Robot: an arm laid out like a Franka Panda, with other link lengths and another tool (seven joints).
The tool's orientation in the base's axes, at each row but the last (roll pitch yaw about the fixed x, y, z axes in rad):
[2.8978, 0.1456, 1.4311]
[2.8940, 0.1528, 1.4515]
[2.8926, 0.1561, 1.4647]
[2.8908, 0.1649, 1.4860]
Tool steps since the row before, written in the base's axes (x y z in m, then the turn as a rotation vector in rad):
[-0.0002, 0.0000, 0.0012, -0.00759, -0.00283, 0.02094]
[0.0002, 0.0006, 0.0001, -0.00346, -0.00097, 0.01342]
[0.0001, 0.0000, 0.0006, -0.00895, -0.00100, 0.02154]
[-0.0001, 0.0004, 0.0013, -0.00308, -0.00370, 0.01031]
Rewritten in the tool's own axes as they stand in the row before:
[-0.0002, 0.0001, -0.0012, -0.00686, -0.00205, -0.02128]
[0.0006, 0.0002, -0.0002, -0.00340, -0.00002, -0.01347]
[-0.0001, 0.0002, -0.0006, -0.00527, -0.00335, -0.02250]
[0.0002, 0.0002, -0.0013, -0.00559, -0.00031, -0.00991]

